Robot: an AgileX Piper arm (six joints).
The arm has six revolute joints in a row. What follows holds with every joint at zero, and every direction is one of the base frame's. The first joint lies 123 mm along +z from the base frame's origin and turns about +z. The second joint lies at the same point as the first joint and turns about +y. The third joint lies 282.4 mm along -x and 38.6 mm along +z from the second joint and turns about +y. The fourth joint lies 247.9 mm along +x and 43.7 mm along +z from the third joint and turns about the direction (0.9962, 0, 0.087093). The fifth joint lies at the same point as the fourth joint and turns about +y. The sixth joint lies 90.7 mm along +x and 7.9 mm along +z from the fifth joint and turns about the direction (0.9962, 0, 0.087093). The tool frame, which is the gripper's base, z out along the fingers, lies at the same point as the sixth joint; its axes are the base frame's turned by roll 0, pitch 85.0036 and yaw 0 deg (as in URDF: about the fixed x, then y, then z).
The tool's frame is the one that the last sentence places.
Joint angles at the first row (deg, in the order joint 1, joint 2, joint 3, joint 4, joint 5, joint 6):
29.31 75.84 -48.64 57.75 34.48 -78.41
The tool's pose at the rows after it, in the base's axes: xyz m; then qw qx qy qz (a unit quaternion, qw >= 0):
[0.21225 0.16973 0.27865 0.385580 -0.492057 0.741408 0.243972]
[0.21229 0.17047 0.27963 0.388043 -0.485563 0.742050 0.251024]
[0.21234 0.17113 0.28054 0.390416 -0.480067 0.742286 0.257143]
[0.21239 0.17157 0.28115 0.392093 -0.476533 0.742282 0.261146]
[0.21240 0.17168 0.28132 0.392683 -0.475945 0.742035 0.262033]
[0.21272 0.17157 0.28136 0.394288 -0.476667 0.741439 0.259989]
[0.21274 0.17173 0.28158 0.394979 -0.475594 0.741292 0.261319]
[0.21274 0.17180 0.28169 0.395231 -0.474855 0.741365 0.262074]
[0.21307 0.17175 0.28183 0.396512 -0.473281 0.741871 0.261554]
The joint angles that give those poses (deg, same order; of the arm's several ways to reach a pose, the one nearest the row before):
29.31 75.85 -48.64 58.74 34.48 -78.29
29.31 75.84 -48.64 60.11 34.48 -78.59
29.31 75.84 -48.64 61.35 34.48 -78.93
29.32 75.85 -48.64 62.19 34.48 -79.20
29.31 75.84 -48.64 62.42 34.48 -79.33
29.31 75.85 -48.64 62.40 34.27 -79.54
29.31 75.85 -48.64 62.71 34.27 -79.68
29.32 75.84 -48.64 62.86 34.27 -79.70
29.31 75.84 -48.64 62.97 34.05 -79.70

